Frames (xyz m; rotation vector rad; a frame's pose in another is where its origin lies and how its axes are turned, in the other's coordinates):
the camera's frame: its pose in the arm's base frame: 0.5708 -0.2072 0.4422 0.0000 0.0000 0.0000
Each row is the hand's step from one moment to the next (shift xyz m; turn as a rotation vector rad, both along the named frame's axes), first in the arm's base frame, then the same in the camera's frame.
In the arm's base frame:
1: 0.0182 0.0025 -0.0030 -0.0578 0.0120 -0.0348
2: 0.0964 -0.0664 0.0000 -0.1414 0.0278 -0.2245
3: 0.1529 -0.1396 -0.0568 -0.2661 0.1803 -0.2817
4: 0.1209 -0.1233 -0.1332 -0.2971 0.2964 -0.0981
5: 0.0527 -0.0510 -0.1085 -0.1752 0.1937 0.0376
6: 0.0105 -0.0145 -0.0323 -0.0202 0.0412 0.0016
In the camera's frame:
1: 0.0182 0.0025 -0.0030 -0.0578 0.0120 -0.0348
2: 0.0964 -0.0664 0.0000 -0.1414 0.0278 -0.2245
3: 0.1529 -0.1396 -0.0568 -0.2661 0.1803 -0.2817
4: 0.1209 -0.1233 -0.1332 -0.2971 0.2964 -0.0981
5: 0.0527 -0.0510 -0.1085 -0.1752 0.1937 0.0376
6: 0.0105 -0.0145 -0.0323 -0.0202 0.0412 0.0016

